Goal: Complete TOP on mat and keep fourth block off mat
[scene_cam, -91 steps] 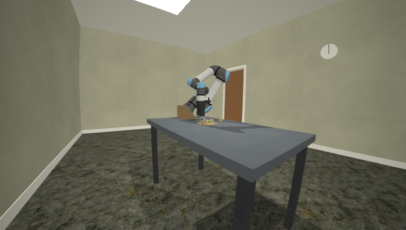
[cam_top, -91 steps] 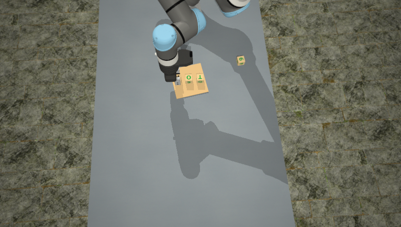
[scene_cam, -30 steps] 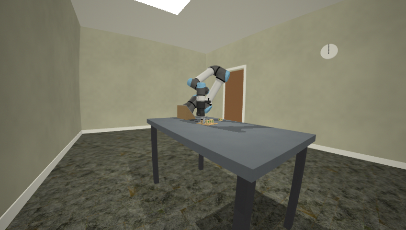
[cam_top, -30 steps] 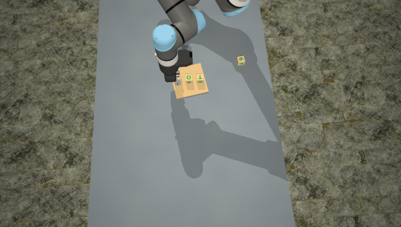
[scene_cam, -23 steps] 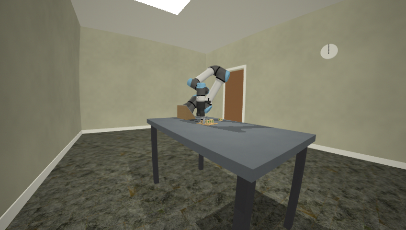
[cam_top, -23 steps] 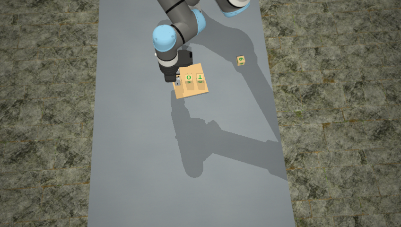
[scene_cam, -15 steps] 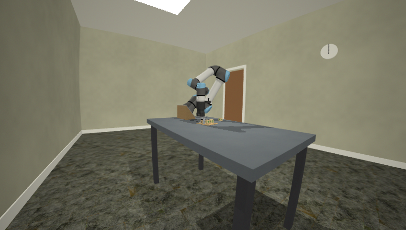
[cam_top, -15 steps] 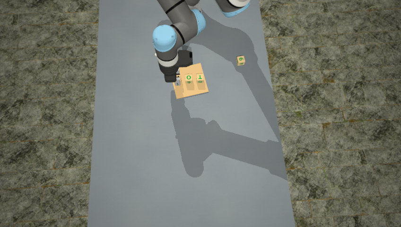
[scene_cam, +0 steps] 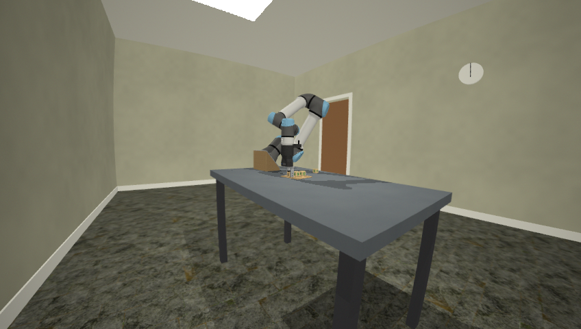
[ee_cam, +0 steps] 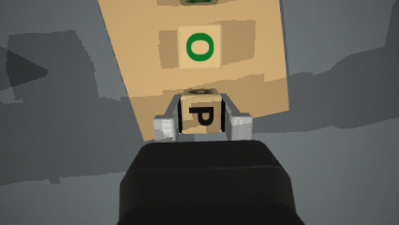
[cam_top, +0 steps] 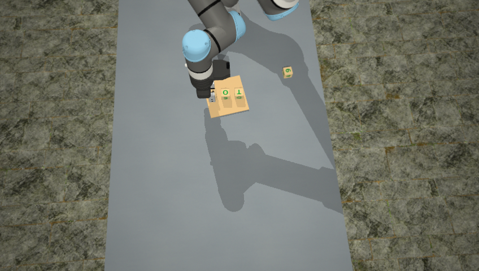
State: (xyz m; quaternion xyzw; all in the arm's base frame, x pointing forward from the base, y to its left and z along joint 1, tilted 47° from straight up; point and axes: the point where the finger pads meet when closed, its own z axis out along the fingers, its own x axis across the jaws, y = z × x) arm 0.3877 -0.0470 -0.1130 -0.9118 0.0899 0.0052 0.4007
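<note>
Right now my hand is 50 mm to the right of the o block and 10 mm short of it. The rest, counted from my hand: t block (100 mm to the left, 20 mm ahead).
</note>
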